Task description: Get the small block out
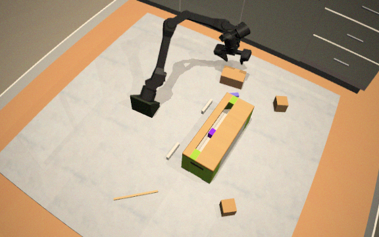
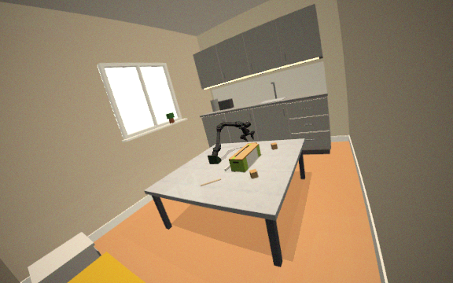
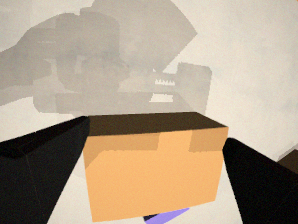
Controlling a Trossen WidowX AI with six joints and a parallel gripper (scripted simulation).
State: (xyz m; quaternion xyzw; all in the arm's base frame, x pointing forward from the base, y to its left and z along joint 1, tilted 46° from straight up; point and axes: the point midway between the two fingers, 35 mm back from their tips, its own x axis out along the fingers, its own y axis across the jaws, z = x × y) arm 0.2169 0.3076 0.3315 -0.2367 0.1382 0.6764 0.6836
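The long box is 420 mm to the right of my gripper tip, 120 mm ahead of it and 30 mm below it. Also, from my gripper tip: thin wooden stick: 830 mm to the right, 80 mm below, 20 mm ahead.
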